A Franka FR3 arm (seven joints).
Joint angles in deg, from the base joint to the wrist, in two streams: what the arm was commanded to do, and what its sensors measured. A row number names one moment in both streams.
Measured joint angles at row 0:
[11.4 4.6 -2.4 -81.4 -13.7 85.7 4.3]
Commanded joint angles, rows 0 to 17:
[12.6 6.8 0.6 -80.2 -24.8 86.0 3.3]
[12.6 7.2 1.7 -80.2 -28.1 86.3 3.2]
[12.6 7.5 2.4 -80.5 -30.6 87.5 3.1]
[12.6 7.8 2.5 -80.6 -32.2 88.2 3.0]
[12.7 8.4 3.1 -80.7 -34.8 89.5 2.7]
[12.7 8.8 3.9 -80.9 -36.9 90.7 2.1]
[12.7 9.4 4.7 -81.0 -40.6 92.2 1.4]
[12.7 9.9 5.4 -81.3 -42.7 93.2 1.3]
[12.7 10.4 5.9 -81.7 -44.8 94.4 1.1]
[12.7 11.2 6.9 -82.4 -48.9 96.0 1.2]
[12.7 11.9 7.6 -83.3 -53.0 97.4 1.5]
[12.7 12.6 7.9 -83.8 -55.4 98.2 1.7]
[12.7 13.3 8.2 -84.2 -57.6 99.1 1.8]
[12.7 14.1 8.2 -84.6 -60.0 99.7 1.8]
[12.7 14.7 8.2 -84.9 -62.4 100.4 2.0]
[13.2 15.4 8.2 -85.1 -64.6 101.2 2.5]
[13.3 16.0 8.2 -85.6 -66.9 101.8 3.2]
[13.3 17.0 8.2 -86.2 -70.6 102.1 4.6]
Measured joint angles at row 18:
[13.3 15.6 7.9 -84.6 -63.5 100.4 2.7]
